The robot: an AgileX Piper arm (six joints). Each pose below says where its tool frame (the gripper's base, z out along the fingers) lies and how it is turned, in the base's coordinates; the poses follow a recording.
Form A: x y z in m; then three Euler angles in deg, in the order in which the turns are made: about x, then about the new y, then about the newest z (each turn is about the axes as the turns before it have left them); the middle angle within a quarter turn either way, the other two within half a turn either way.
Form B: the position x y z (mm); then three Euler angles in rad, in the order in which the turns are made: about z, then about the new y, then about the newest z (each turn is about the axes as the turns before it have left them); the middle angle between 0 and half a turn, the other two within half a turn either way. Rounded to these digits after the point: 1 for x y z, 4 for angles.
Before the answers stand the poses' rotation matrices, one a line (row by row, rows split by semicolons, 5 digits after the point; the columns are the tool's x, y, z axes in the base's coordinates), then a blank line. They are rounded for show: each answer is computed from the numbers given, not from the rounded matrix.
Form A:
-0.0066, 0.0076, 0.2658, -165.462, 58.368, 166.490
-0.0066, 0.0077, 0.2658, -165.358, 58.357, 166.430
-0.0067, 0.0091, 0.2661, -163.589, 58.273, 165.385
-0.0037, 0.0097, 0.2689, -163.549, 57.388, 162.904
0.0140, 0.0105, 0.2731, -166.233, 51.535, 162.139
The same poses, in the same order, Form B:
-0.50995 -0.12252 0.85143; -0.01832 0.99113 0.13165; -0.86001 0.05154 -0.50767
-0.50998 -0.12309 0.85133; -0.01782 0.99101 0.13261; -0.86000 0.05246 -0.50759
-0.50886 -0.13269 0.85056; -0.00951 0.98886 0.14857; -0.86080 0.06751 -0.50445
-0.51513 -0.15844 0.84234; -0.05393 0.98681 0.15263; -0.85541 0.03319 -0.51688
-0.59206 -0.19078 0.78299; -0.12055 0.98161 0.14803; -0.79683 -0.00675 -0.60417

-6.6, 7.6, 265.8, 0.1534, 2.1033, 0.0599
-6.6, 7.7, 265.8, 0.1545, 2.1032, 0.0609
-6.7, 9.1, 266.1, 0.1729, 2.0995, 0.0783
-3.7, 9.7, 268.9, 0.1792, 2.1140, 0.0388
14.0, 10.5, 273.1, 0.1869, 2.2195, -0.0085

